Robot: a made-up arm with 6 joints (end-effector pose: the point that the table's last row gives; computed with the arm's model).
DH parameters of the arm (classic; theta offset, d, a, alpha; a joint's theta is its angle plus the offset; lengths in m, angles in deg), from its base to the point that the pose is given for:
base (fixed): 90 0.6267 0.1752 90
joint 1: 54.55 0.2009 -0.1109 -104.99
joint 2: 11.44 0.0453 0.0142 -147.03
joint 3: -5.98 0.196 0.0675 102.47
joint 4: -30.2 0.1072 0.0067 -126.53
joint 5: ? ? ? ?
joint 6: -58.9 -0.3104 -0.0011 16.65
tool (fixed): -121.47 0.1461 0 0
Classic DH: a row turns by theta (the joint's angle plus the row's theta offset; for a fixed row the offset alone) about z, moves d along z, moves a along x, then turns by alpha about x.
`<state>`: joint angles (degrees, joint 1 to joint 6).
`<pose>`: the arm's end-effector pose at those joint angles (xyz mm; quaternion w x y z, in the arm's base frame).
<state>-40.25 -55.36 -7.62 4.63 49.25 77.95</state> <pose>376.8 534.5 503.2 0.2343 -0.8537 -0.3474 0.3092</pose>
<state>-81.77 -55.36 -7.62 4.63 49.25 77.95</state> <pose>376.8 362.4 296.1 0.0835 0.8813 0.2152 -0.4123</pose>
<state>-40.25 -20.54 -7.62 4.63 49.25 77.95</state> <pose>120.4 541.3 434.1 0.0461 -0.7575 -0.5634 0.3266</pose>
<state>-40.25 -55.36 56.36 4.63 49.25 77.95</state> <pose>500.5 244.2 260.8 0.3638 -0.7928 0.1627 0.4612</pose>
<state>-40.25 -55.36 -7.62 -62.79 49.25 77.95</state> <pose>479.5 259.5 732.5 0.6412 -0.7437 -0.1814 -0.0528</pose>
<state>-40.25 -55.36 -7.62 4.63 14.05 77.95</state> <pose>275.2 602.8 506.4 0.0077 0.8295 0.5119 -0.2233</pose>
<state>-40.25 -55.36 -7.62 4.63 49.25 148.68</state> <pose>367.1 487.8 511.6 0.1312 0.8952 -0.1261 -0.4069</pose>
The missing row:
joint 5: 76.12 0.3032 -0.1197 -87.55
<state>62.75 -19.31 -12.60 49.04 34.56 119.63</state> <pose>2.3 504.6 914.7 0.1741 -0.8778 -0.3869 -0.2226</pose>
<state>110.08 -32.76 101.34 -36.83 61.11 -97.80</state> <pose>408.9 500.4 691.6 0.5006 0.0922 0.4319 -0.7446</pose>
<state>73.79 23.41 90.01 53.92 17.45 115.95</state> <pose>116.6 674.4 813.1 0.0846 -0.8171 -0.5372 0.1912</pose>
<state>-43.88 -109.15 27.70 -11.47 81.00 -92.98</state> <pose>502.0 -21.5 405.3 0.2016 -0.3466 -0.3405 -0.8504</pose>
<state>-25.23 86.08 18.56 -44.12 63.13 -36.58</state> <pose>-100.7 248.2 458.2 0.4481 0.3961 -0.7616 0.2495</pose>
